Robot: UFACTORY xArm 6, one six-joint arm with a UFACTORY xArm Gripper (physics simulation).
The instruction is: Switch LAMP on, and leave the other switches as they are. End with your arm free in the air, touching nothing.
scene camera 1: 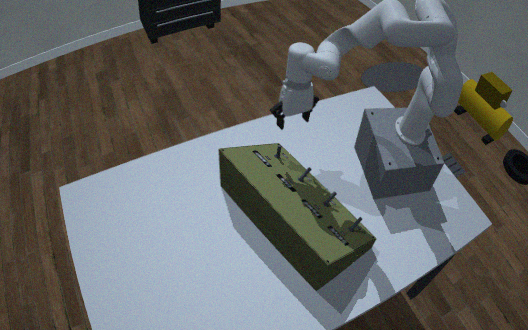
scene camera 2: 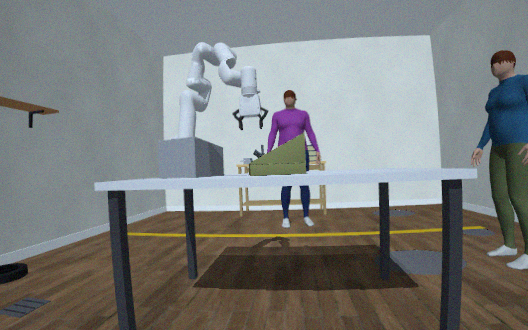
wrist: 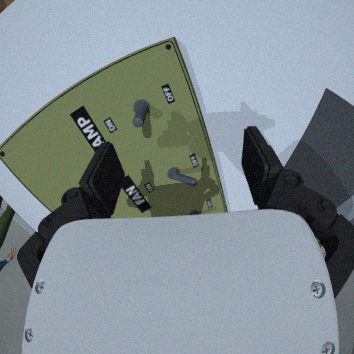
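Pixels of known places: gripper, fingertip midpoint: (scene camera 1: 292, 123) (scene camera 2: 251, 129) (wrist: 178, 150); arm's base, link origin: (scene camera 1: 410, 131) (scene camera 2: 185, 143).
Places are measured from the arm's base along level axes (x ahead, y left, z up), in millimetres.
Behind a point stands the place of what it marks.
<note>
The olive sloped panel (scene camera 1: 270, 200) @[y -30, x 592, z -5 mm] (scene camera 2: 285, 160) @[y -277, x 529, z -123 mm] (wrist: 65, 130) @[y -233, x 523, z -48 mm] stands on the table. Its LAMP lever (scene camera 1: 278, 151) @[y -210, x 433, z -65 mm] (wrist: 140, 111) @[y -218, x 426, z -61 mm] leans towards its ON label (wrist: 110, 125) @[y -209, x 474, z -71 mm], away from its OFF label (wrist: 168, 93) @[y -215, x 398, z -111 mm]. The FAN lever (scene camera 1: 304, 174) @[y -93, x 414, z -72 mm] (wrist: 182, 177) @[y -100, x 408, z -70 mm] leans to the OFF side. The PUMP lever (scene camera 1: 330, 198) @[y 28, x 404, z -70 mm] and DRIVE lever (scene camera 1: 355, 224) @[y 147, x 398, z -71 mm] tilt like the FAN lever in scene camera 1. My gripper (scene camera 1: 293, 123) @[y -218, x 379, z 31 mm] (scene camera 2: 251, 128) @[y -218, x 379, z 31 mm] (wrist: 178, 150) @[y -218, x 379, z 31 mm] is open and empty, pointing down in the air above the panel's LAMP end, apart from the levers. A finger partly covers the LAMP label in the wrist view.
The arm stands on a grey base block (scene camera 1: 405, 181) @[y 112, x 104, z -102 mm] (scene camera 2: 176, 157) @[y -112, x -16, z -81 mm], beside the panel on the white table (scene camera 1: 150, 225) @[y -249, x 908, z -186 mm] (scene camera 2: 350, 178) @[y -533, x 730, z -202 mm]. A person in purple (scene camera 2: 289, 122) stands behind the table, and a person in blue (scene camera 2: 507, 115) stands at the right.
</note>
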